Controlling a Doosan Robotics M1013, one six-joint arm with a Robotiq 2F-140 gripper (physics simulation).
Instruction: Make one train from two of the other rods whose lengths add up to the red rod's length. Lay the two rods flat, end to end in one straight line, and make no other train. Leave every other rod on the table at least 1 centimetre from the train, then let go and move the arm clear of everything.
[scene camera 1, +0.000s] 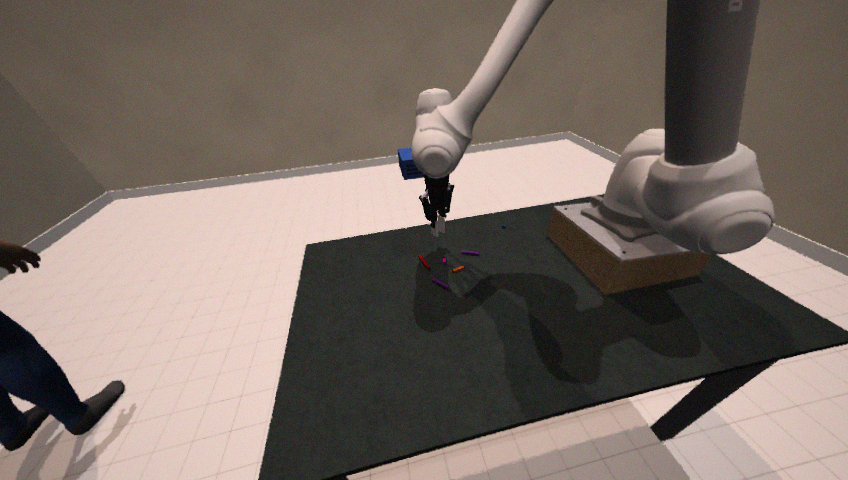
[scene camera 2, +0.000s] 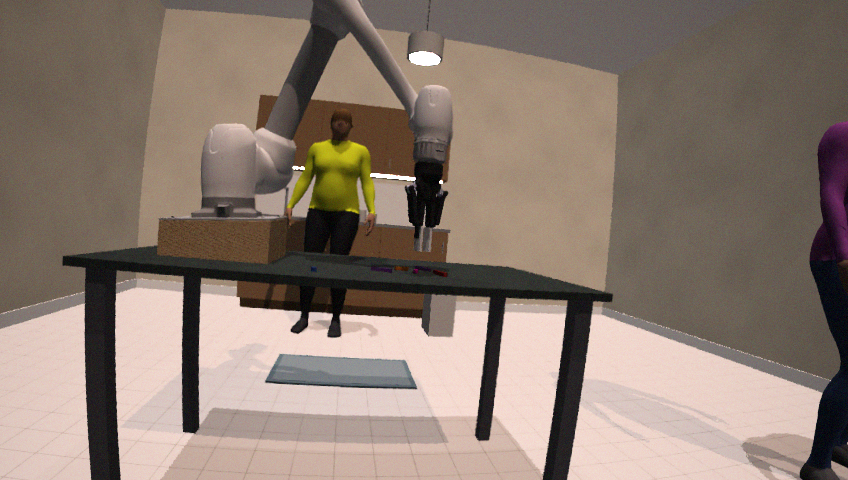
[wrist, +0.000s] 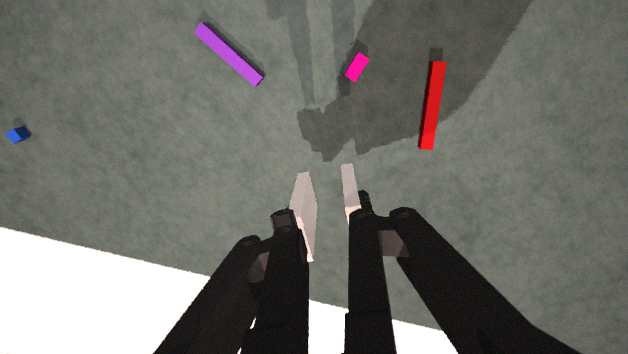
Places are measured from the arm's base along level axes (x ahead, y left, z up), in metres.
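Pixels of known places: gripper, fingertip midpoint: (scene camera 1: 438, 233) (scene camera 2: 421, 251) (wrist: 328, 186); arm's base, link origin: (scene camera 1: 623, 221) (scene camera 2: 228, 216).
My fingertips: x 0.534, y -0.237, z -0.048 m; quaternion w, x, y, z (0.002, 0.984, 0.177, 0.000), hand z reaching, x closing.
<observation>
For each thing: its middle in the pictures, then the offset to it from my fingertips. Level surfaces: height alone.
- red rod, body centre: (wrist: 431, 106) (scene camera 2: 440, 273) (scene camera 1: 423, 262) dy +0.056, dx +0.076, dz -0.062 m
- short magenta rod, body centre: (wrist: 356, 67) (scene camera 2: 415, 271) (scene camera 1: 444, 261) dy +0.078, dx +0.010, dz -0.062 m
- light purple rod, body centre: (wrist: 230, 55) (scene camera 2: 381, 269) (scene camera 1: 470, 253) dy +0.074, dx -0.090, dz -0.062 m
- small blue rod, body centre: (wrist: 18, 134) (scene camera 2: 313, 269) (scene camera 1: 503, 226) dy -0.017, dx -0.280, dz -0.062 m
- darker purple rod, body centre: (scene camera 2: 422, 268) (scene camera 1: 440, 284) dy +0.172, dx +0.061, dz -0.062 m
- orange rod, body centre: (scene camera 2: 401, 268) (scene camera 1: 458, 269) dy +0.133, dx -0.018, dz -0.062 m
- dark table, surface height: dz -0.067 m
The red rod (scene camera 1: 423, 262) (scene camera 2: 440, 273) (wrist: 433, 105) lies flat. The short magenta rod (scene camera 1: 443, 260) (scene camera 2: 415, 271) (wrist: 357, 67) lies near it, apart. A light purple rod (scene camera 1: 470, 252) (scene camera 2: 381, 269) (wrist: 230, 54) lies between the magenta rod and the small blue rod (scene camera 1: 503, 226) (scene camera 2: 313, 269) (wrist: 18, 134), touching neither. A darker purple rod (scene camera 1: 440, 283) (scene camera 2: 422, 268) and an orange rod (scene camera 1: 457, 269) (scene camera 2: 401, 268) lie apart in the scene views. My gripper (scene camera 1: 437, 231) (scene camera 2: 423, 248) (wrist: 328, 186) hangs above the table, narrowly open and empty, with a gap between its pale fingertips.
The dark table (scene camera 1: 357, 356) (scene camera 2: 476, 281) carries the arm's wooden base block (scene camera 1: 648, 279) (scene camera 2: 220, 240) at one end. The table edge shows low in the wrist view. A person in yellow (scene camera 2: 339, 178) stands behind the table, and another person (scene camera 2: 836, 196) stands at the right.
</observation>
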